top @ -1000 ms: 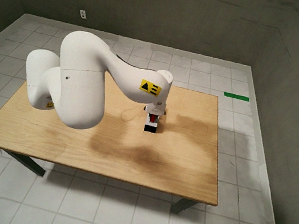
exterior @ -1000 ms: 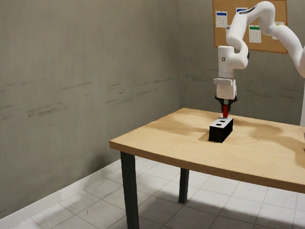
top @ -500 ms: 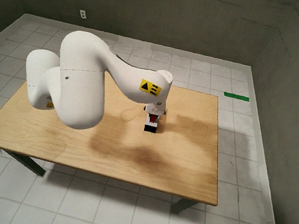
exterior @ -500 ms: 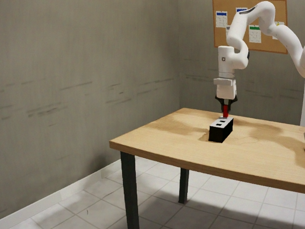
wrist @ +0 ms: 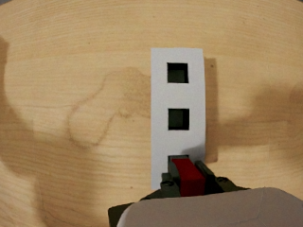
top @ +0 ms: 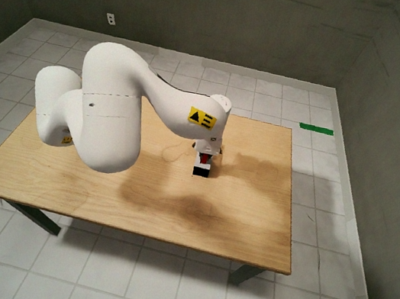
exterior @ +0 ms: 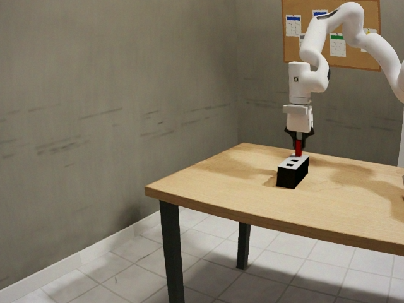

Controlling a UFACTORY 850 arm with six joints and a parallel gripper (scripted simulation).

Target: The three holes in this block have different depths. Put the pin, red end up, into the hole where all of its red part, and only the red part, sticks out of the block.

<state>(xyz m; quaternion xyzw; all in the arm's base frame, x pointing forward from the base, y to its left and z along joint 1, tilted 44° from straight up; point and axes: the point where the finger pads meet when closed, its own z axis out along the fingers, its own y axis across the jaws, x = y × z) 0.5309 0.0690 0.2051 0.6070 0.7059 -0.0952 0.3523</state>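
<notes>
Right now the pin is 10 mm below my hand. From my hand the other things lie so: black block 80 mm below, 60 mm to the left.
</notes>
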